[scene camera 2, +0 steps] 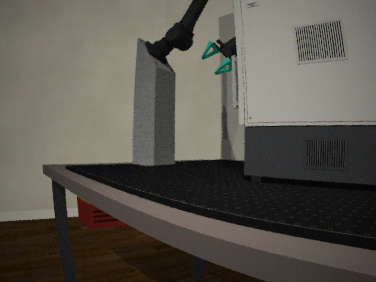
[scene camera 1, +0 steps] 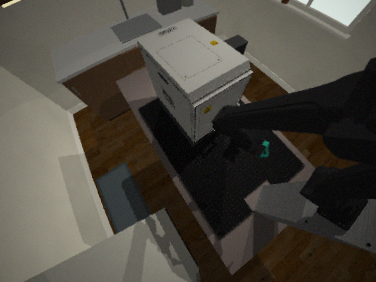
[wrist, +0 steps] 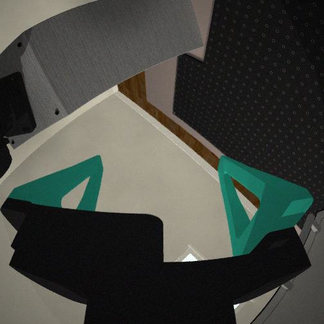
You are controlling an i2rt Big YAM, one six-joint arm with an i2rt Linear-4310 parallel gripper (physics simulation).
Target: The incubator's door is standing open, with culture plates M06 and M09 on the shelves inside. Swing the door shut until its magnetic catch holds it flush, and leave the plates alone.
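Frame: origin at the arm's base, x left, y up, z ahead, level; metres.
Seen in the pictures: gripper, fingertip midpoint: [scene camera 2: 208, 66] [scene camera 1: 258, 151]; arm's base, link origin: [scene camera 2: 154, 53] [scene camera 1: 341, 207].
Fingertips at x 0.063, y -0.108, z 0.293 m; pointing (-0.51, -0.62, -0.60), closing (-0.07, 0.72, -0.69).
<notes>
Offsets run from my fingertips to a thing's middle. Level surfaces: height alone.
The white incubator @(dx +0.060, dy -0.089, dz +0.512 m) [scene camera 1: 187, 57] [scene camera 2: 285, 95] stands on the black perforated mat. Its door [scene camera 1: 201, 126] [scene camera 2: 241, 107] lies against or very near the front of the body. Whether it is fully flush cannot be told, as the arm hides part of it in scene view 1. A thin handle bar @(dx -0.106, dy -0.105, dz +0.250 m) [scene camera 2: 235, 92] stands out from the door. My gripper [scene camera 2: 209, 65] [wrist: 160, 161] is open and empty, with teal fingers pointing away from the incubator. The back of the gripper is close to the door front; contact cannot be told. Plates M06 and M09 do not show.
The grey arm pedestal [scene camera 1: 280, 202] [scene camera 2: 154, 115] [wrist: 115, 50] stands at the table end facing the door. The black mat @(dy -0.366 m) [scene camera 1: 205, 192] [scene camera 2: 200, 187] [wrist: 250, 75] covers much of the table [scene camera 2: 150, 217]. A counter [scene camera 1: 85, 55] stands behind the incubator. A red box [scene camera 2: 97, 215] shows below the table.
</notes>
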